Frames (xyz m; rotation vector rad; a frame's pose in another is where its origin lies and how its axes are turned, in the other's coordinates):
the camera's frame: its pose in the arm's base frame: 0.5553 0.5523 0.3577 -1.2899 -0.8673 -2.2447
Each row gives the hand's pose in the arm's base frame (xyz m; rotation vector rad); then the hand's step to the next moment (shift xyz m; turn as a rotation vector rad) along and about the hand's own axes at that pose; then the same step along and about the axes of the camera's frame.
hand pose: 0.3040 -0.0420 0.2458 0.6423 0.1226 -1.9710
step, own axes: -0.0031 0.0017 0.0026 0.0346 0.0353 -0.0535
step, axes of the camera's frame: 0.0028 0.0017 0.0030 -0.0667 0.0252 -0.0149
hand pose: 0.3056 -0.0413 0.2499 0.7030 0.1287 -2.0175
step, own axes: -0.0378 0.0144 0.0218 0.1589 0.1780 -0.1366
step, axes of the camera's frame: 0.0268 0.0134 0.0349 -0.2066 0.1593 -0.0868
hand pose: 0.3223 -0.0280 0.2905 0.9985 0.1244 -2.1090
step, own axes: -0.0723 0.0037 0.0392 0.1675 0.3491 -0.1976
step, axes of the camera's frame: 0.0636 0.0089 0.0515 -0.2847 0.3221 -0.0648
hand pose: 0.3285 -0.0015 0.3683 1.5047 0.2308 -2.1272
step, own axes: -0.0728 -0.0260 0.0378 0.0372 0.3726 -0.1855
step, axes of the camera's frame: 0.0785 -0.0133 0.0327 -0.1909 0.3714 0.0154
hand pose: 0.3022 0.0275 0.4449 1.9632 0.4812 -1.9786
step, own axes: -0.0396 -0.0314 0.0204 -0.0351 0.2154 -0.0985
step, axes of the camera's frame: 0.0499 -0.0204 0.0083 -0.0573 0.2314 0.0227
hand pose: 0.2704 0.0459 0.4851 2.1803 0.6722 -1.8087
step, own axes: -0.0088 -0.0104 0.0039 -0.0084 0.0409 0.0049
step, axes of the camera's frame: 0.0122 -0.0071 0.0013 -0.0032 0.0382 -0.0173
